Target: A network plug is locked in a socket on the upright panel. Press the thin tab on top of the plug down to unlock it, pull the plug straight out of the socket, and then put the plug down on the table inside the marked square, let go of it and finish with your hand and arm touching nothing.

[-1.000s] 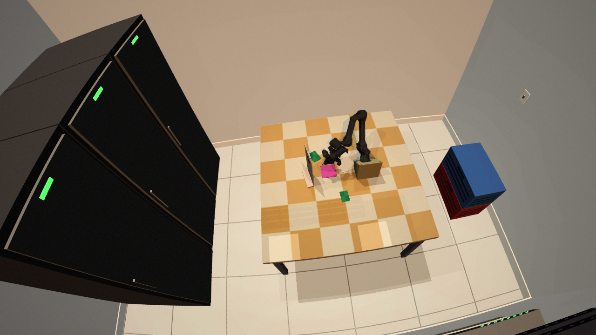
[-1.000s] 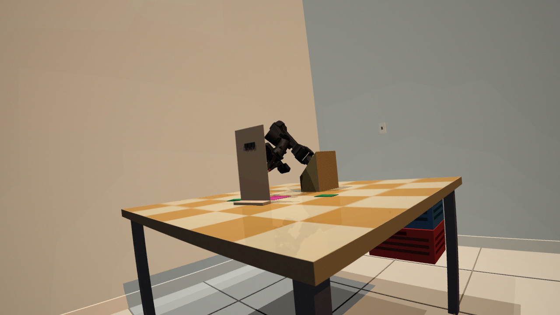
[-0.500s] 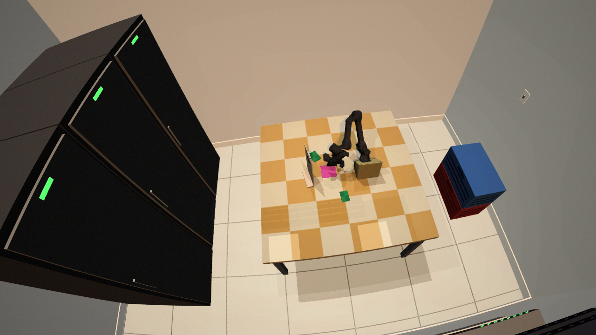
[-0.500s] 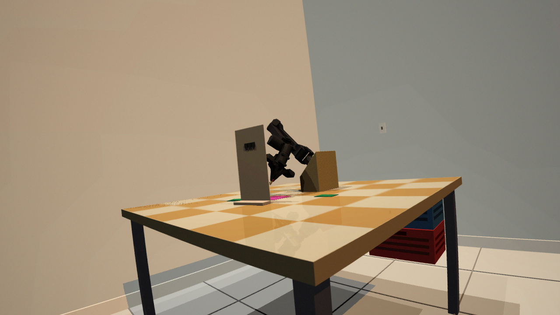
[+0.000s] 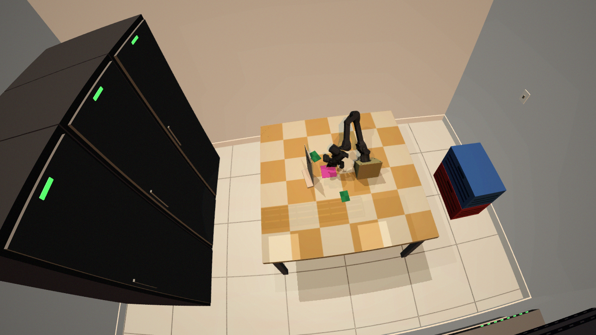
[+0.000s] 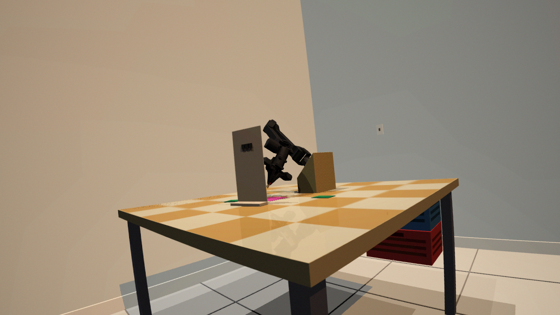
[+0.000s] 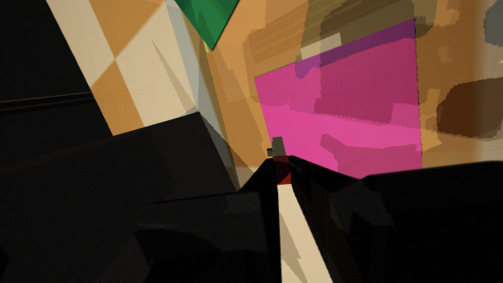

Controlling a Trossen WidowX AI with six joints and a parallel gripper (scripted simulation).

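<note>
Now: gripper tip 70 mm above the magenta square and 10 mm past it. Round my gripper tip: upright panel 150 mm ahead, 80 mm above, 30 mm to the left; network plug right at my gripper tip.
</note>
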